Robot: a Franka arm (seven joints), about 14 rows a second.
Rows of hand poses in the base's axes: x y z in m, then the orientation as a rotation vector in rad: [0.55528 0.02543 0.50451 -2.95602 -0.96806 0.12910]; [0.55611 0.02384 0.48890 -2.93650 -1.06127 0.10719]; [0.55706 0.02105 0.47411 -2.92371 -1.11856 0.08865]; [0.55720 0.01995 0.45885 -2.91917 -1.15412 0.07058]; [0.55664 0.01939 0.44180 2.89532 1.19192 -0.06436]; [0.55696 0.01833 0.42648 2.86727 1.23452 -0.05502]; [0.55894 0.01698 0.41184 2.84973 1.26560 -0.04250]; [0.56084 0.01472 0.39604 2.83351 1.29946 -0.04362]
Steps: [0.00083 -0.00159 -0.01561 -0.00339 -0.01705 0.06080]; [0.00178 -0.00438 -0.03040 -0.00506 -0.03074 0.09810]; [0.00192 -0.00548 -0.04566 -0.00825 -0.04434 0.12047]; [0.00136 -0.00604 -0.06271 -0.01688 -0.05158 0.14893]; [0.00168 -0.00710 -0.07803 -0.02268 -0.06004 0.18130]; [0.00366 -0.00845 -0.09267 -0.02284 -0.06877 0.20411]; [0.00556 -0.01071 -0.10847 -0.02282 -0.06828 0.22821]
